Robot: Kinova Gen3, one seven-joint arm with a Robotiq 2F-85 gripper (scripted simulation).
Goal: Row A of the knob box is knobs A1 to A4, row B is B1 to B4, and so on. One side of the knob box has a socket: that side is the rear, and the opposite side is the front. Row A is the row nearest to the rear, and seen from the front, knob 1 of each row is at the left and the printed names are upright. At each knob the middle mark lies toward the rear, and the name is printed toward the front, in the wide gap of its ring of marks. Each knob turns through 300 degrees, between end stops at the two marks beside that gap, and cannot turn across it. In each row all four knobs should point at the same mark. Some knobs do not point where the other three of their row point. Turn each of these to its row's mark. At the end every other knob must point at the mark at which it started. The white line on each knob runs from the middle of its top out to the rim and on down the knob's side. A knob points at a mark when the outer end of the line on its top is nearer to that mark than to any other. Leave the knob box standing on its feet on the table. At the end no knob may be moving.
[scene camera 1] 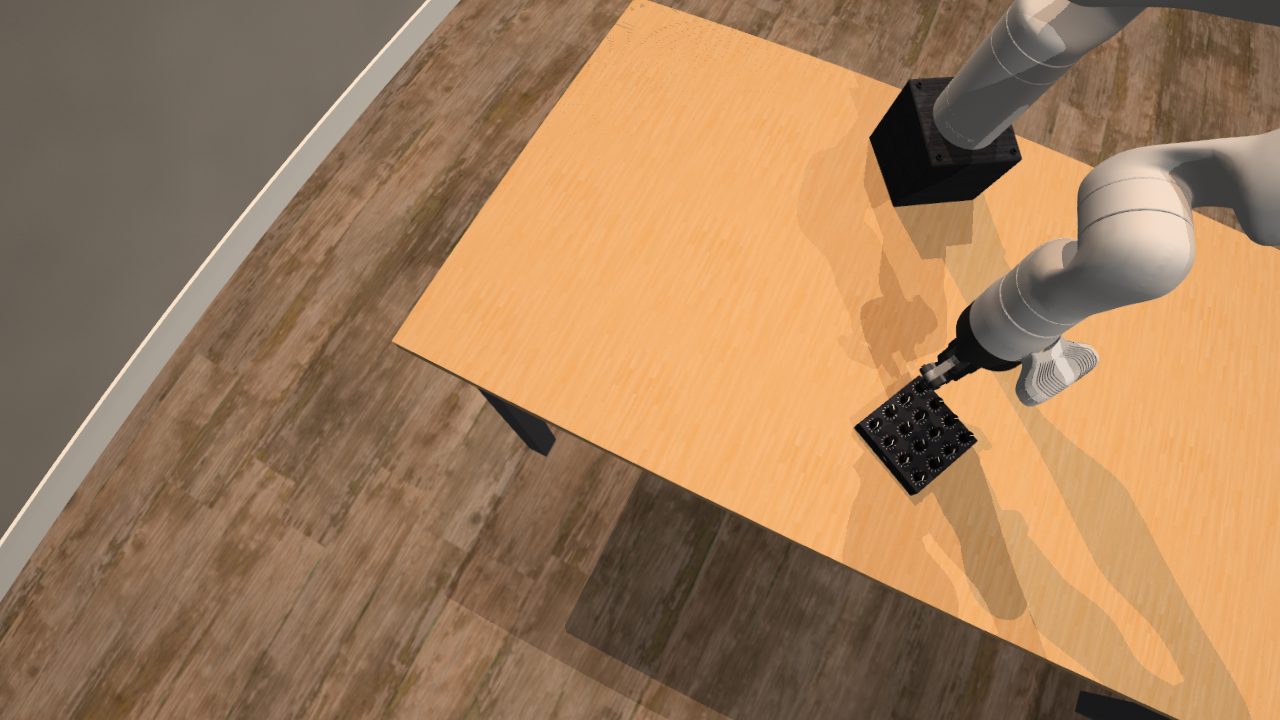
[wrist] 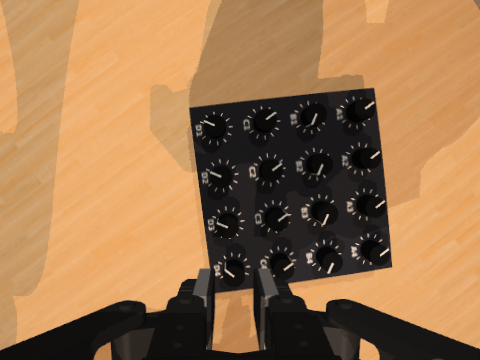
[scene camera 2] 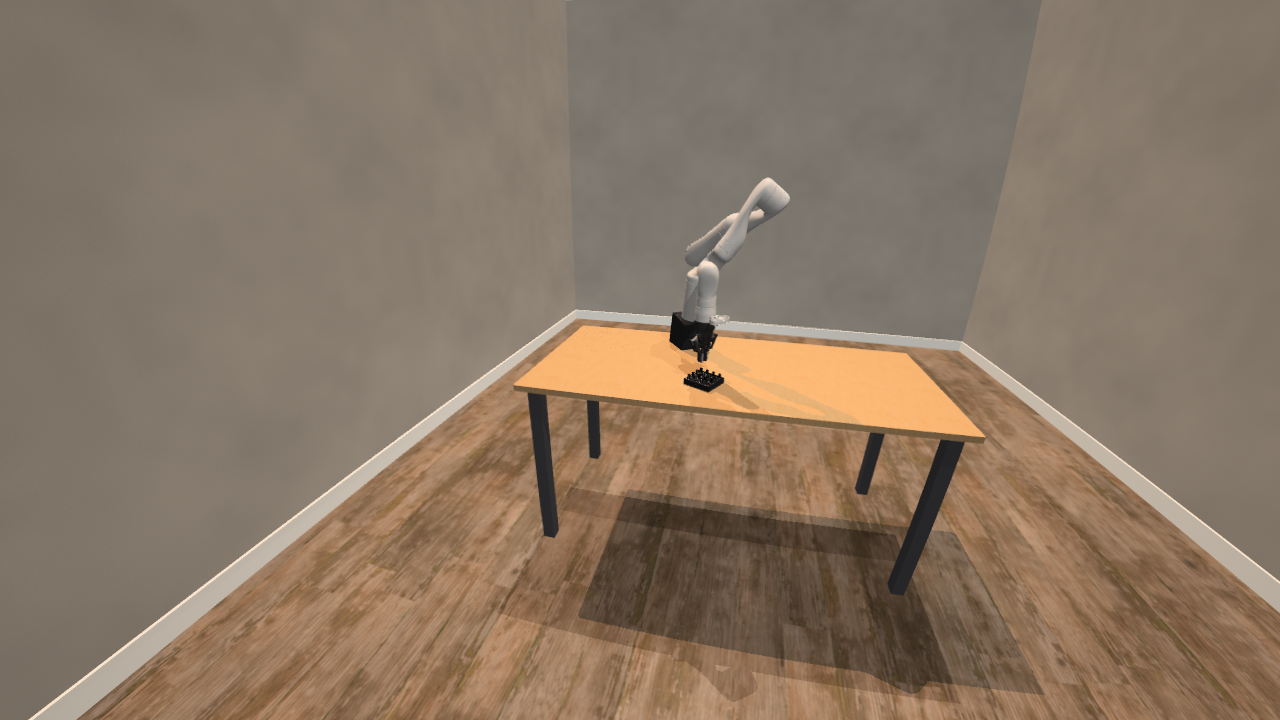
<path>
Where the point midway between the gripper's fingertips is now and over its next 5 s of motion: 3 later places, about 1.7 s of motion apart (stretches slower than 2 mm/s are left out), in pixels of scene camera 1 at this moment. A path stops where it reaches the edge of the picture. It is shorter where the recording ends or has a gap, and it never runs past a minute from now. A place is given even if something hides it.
My gripper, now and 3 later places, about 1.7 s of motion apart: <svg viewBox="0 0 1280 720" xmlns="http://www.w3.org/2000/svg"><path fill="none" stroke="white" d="M935 379L925 385L934 376L960 348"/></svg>
</path>
